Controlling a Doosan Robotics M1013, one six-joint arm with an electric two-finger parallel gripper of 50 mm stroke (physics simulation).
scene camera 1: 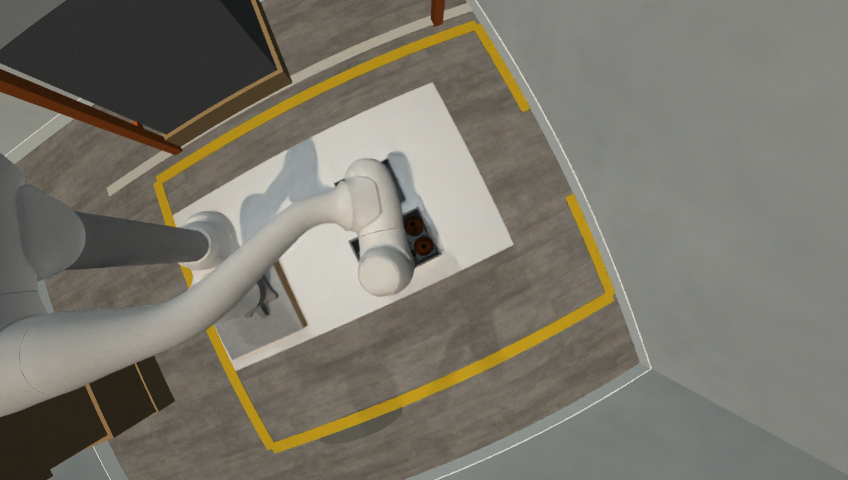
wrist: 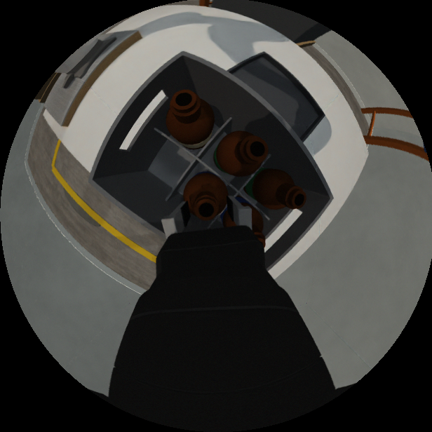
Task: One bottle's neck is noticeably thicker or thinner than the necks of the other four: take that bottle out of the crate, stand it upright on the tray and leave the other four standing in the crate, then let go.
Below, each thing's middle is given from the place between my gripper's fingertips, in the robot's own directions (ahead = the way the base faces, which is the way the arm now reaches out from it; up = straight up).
Labels:
I see my gripper 5 cm above the brown bottle (wrist: 205, 192).

